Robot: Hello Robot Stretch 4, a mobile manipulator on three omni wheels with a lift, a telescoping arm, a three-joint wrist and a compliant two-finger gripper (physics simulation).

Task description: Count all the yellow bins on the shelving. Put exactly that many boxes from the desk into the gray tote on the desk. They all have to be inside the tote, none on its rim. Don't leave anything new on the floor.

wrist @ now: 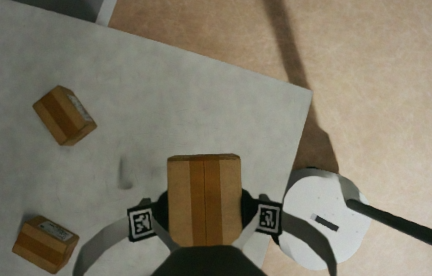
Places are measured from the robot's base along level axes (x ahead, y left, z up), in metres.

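Pixels of known places: hand, tool point: (205, 207).
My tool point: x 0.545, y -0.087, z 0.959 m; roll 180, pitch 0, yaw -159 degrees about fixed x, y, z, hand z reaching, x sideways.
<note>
For each thing: its top centre in the pictures, then the offset to it from my tool point. Level surfaces: height alone.
- brown cardboard box, top centre: (205, 212) dx +0.000, dy +0.000, dz +0.018 m
- desk, surface height: dz -0.266 m
- second brown box, top centre: (58, 115) dx +0.270, dy -0.017, dz -0.216 m
- third brown box, top centre: (38, 249) dx +0.230, dy +0.215, dz -0.216 m
- tan floor, surface height: dz -0.985 m
My gripper (204, 216) is shut on a brown cardboard box (204, 195) with a darker tape strip down its middle. The fingertips press on its left and right sides, and it is held above the desk (210, 105). A second brown box (64, 116) lies on the desk at the upper left. A third brown box (46, 244) lies on the desk at the lower left. The gray tote and the yellow bins do not show clearly in the wrist view.
The desk's corner is at the upper right, with tan floor (380, 90) beyond it. The white round robot base (320, 235) with a dark bar stands beside the desk's right edge. A dark gray surface with a pale edge (105, 12) shows at the top left.
</note>
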